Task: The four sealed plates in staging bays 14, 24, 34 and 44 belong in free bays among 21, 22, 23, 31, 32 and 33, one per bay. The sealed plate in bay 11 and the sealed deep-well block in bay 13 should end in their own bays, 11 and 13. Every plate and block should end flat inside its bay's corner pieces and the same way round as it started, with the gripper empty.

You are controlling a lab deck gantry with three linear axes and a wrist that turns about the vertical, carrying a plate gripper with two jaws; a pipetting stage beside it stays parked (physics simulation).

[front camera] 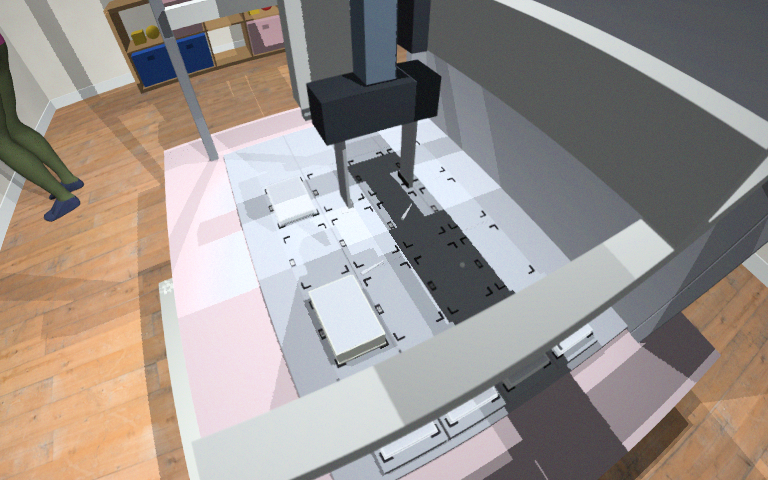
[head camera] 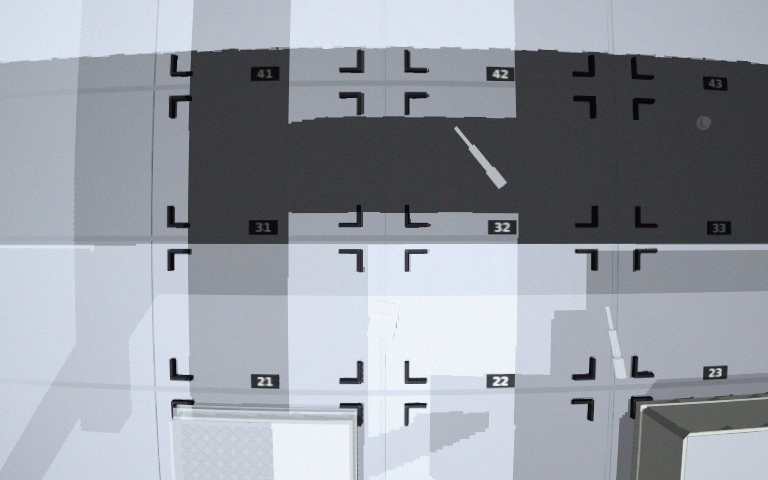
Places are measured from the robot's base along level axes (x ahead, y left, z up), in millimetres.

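Pixels of known places: gripper, fingertip midpoint: (front camera: pixel 376 190); robot's base, origin of the base link: (front camera: pixel 266 190).
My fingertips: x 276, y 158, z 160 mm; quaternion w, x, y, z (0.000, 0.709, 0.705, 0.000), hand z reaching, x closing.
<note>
For each thing: its top centre in the pictures, then the offset to it from my fingertips.
- sealed plate, middle of its top: (head camera: pixel 260 477) (front camera: pixel 289 197) dx -212, dy -115, dz -146 mm
- sealed deep-well block, middle of its top: (front camera: pixel 345 312) dx +116, dy -115, dz -118 mm
- bay 14 plate, middle of its top: (front camera: pixel 391 405) dx +280, dy -115, dz -131 mm
- bay 24 plate, middle of its top: (front camera: pixel 454 372) dx +280, dy -8, dz -131 mm
- shaded bay 34 plate, middle of its top: (front camera: pixel 508 341) dx +280, dy +99, dz -131 mm
- bay 44 plate, middle of its top: (front camera: pixel 555 312) dx +280, dy +206, dz -131 mm
- thin pale tool, middle of its top: (head camera: pixel 481 154) (front camera: pixel 407 209) dx -64, dy +101, dz -152 mm
- thin tool, middle of its top: (head camera: pixel 618 343) (front camera: pixel 372 265) dx +33, dy -27, dz -152 mm
- small round piece, middle of its top: (head camera: pixel 706 122) (front camera: pixel 462 263) dx +104, dy +129, dz -156 mm
- small flat white piece, middle of its top: (head camera: pixel 383 320) dx -130, dy -11, dz -159 mm
My gripper (front camera: pixel 376 193) is open and empty, its two jaws pointing down over the left back part of the deck; it does not show in the head view. The sealed plate (front camera: pixel 291 200) (head camera: pixel 226 450) lies in bay 11. The sealed deep-well block (front camera: pixel 346 314) (head camera: pixel 730 458) stands in bay 13. In the front view the four staging plates show in part past the front rail: bay 14 plate (front camera: pixel 410 441), bay 24 plate (front camera: pixel 474 404), shaded bay 34 plate (front camera: pixel 527 369) and bay 44 plate (front camera: pixel 573 339). Bays 21, 22, 23, 31, 32 and 33 hold no plates.
A thin pale tool (front camera: pixel 406 211) (head camera: pixel 481 158) lies in bay 32. Another thin tool (front camera: pixel 372 267) (head camera: pixel 614 345) lies between bays 22 and 23. A small round piece (front camera: pixel 462 264) (head camera: pixel 703 122) is in bay 33. A small flat white piece (head camera: pixel 384 321) lies between bays 21 and 22.
</note>
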